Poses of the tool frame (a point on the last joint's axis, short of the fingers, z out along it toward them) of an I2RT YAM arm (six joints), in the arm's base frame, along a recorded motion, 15 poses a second.
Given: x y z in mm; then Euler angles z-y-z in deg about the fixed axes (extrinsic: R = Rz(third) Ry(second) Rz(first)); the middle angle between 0 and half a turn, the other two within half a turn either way.
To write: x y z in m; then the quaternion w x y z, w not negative. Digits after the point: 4 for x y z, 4 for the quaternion.
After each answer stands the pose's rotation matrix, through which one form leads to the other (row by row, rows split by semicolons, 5 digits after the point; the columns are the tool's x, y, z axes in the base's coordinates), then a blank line. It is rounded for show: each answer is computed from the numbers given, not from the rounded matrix.
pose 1, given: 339.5 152.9 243.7 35.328 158.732 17.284
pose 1, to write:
0.3395 0.1529 0.2437 0.1654 0.1541 0.9707 0.0818
-0.89776 0.27214 0.34635; 0.32626 0.93912 0.10777; -0.29594 0.20975 -0.93189

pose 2, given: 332.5 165.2 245.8 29.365 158.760 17.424
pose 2, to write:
0.3325 0.1652 0.2458 0.1691 0.1022 0.9775 0.0732
-0.92188 0.17512 0.34565; 0.22463 0.96839 0.10848; -0.31573 0.17765 -0.93207

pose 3, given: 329.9 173.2 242.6 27.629 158.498 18.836
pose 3, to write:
0.3299 0.1732 0.2426 0.1714 0.0753 0.9796 0.0736
-0.92989 0.12232 0.34690; 0.17277 0.97783 0.11834; -0.32474 0.16998 -0.93040

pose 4, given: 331.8 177.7 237.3 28.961 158.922 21.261
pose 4, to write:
0.3318 0.1777 0.2373 0.1656 0.0660 0.9809 0.0776
-0.93643 0.10379 0.33516; 0.15521 0.97924 0.13041; -0.31467 0.17414 -0.93309

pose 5, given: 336.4 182.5 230.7 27.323 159.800 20.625
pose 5, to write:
0.3364 0.1825 0.2307 0.1602 0.0575 0.9828 0.0713
-0.94203 0.09021 0.32317; 0.13588 0.98323 0.12163; -0.30677 0.15849 -0.93849

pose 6, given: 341.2 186.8 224.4 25.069 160.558 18.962
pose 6, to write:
0.3412 0.1868 0.2244 0.1565 0.0525 0.9842 0.0633
-0.94548 0.08354 0.31479; 0.12317 0.98647 0.10816; -0.30150 0.14103 -0.94298

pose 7, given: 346.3 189.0 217.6 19.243 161.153 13.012
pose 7, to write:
0.3463 0.1890 0.2176 0.1573 0.0536 0.9850 0.0455
-0.94477 0.09132 0.31475; 0.11993 0.99011 0.07273; -0.30499 0.10647 -0.94638

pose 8, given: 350.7 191.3 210.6 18.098 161.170 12.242
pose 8, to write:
0.3507 0.1913 0.2106 0.1579 0.0504 0.9852 0.0428
-0.94507 0.08578 0.31542; 0.11282 0.99126 0.06844; -0.30679 0.10026 -0.94648

